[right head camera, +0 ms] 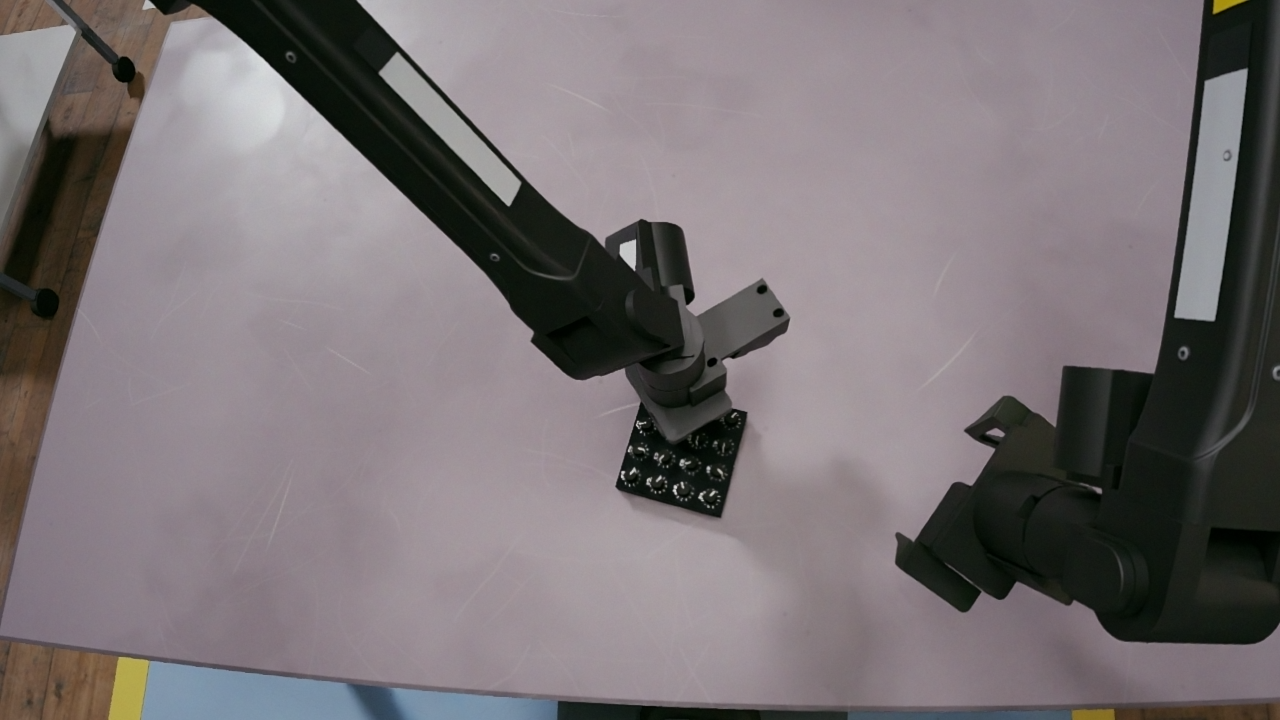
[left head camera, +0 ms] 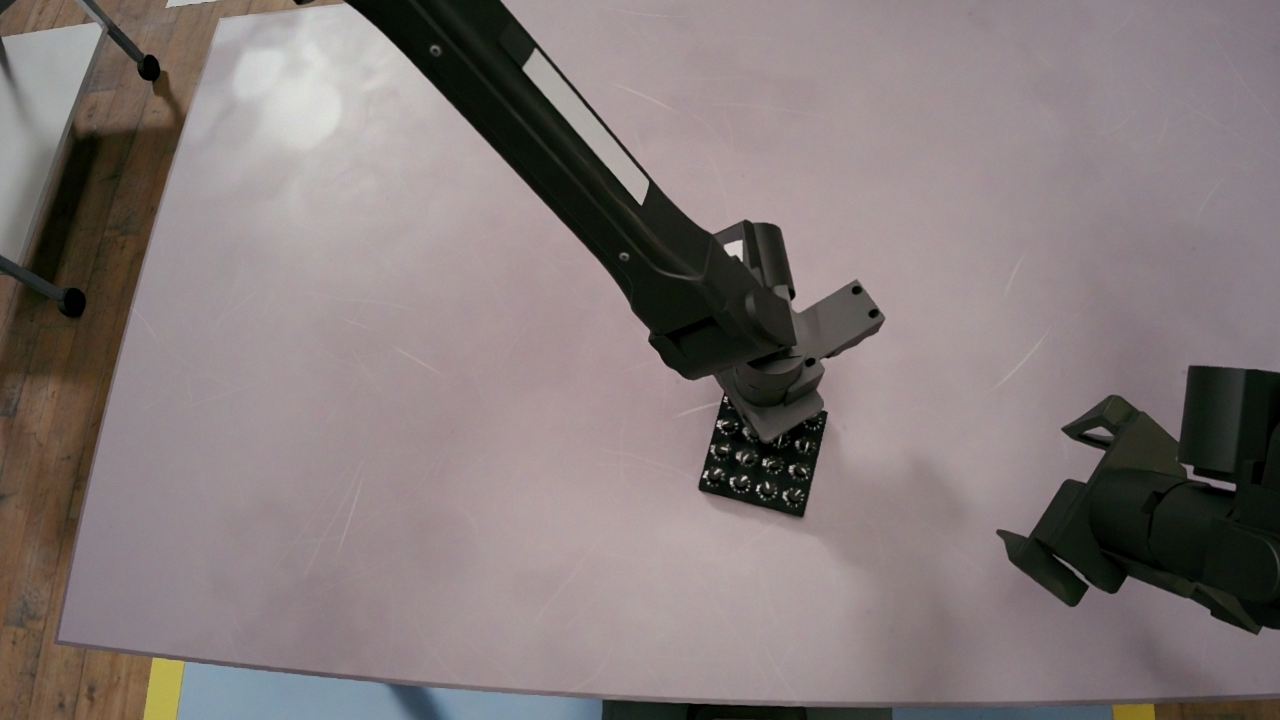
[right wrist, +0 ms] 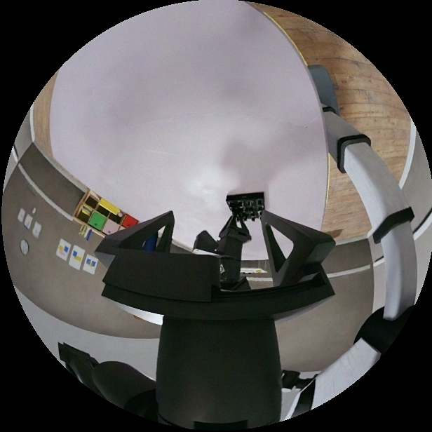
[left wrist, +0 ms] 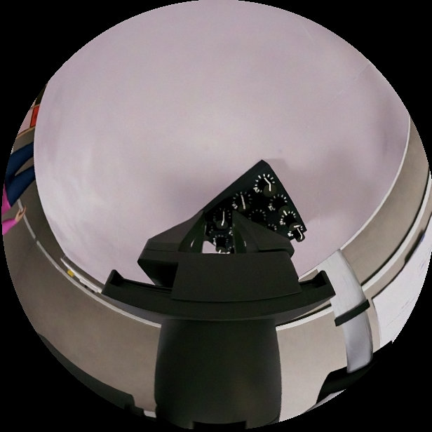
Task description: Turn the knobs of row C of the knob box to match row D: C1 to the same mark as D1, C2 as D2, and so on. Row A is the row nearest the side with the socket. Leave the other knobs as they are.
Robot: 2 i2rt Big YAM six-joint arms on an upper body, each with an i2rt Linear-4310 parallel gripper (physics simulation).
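Places are measured from the left arm's base along level axes (x ahead, y left, z up), in centimetres.
Where they show: left gripper, fingertip midpoint: (right head camera: 678, 404) (left head camera: 759, 404); right gripper, fingertip midpoint: (right head camera: 936, 486) (left head camera: 1035, 483).
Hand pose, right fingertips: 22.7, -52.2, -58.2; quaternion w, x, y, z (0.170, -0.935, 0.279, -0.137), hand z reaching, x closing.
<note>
After its pixels a point has its place, as x, y, z.
The black knob box (left head camera: 753, 472) {26.6, -30.4, -73.3} (right head camera: 676, 471) {26.7, -31.0, -73.4} (left wrist: 239, 184) (right wrist: 245, 196) lies on the table, slightly turned, with rows of black knobs with white pointers. My left gripper (left wrist: 218, 214) (right wrist: 234, 213) is over the box, pointing down, its fingers slightly apart. In the left wrist view a knob (left wrist: 221, 242) shows in the gap between them; whether they touch it cannot be told. Its wrist hides the box's upper part in both head views. The row letters and several pointers are too small or covered to read. My right gripper (left head camera: 1033, 483) {22.7, -52.2, -58.2} (right head camera: 933, 483) {22.7, -52.2, -58.2} (right wrist: 217, 214) is wide open and empty, away from the box.
The pale table (left head camera: 402, 537) {19.3, 6.0, -75.6} (right head camera: 358, 537) {19.3, 2.5, -75.6} bears the box. The left arm (left head camera: 572, 170) {36.5, -18.9, -34.8} (right head camera: 429, 161) {36.8, -18.8, -34.1} reaches across it from the top left. The right arm (right head camera: 1199, 402) {21.0, -56.6, -29.7} stands at the right. A white side table (left head camera: 44, 116) is beyond the left edge.
</note>
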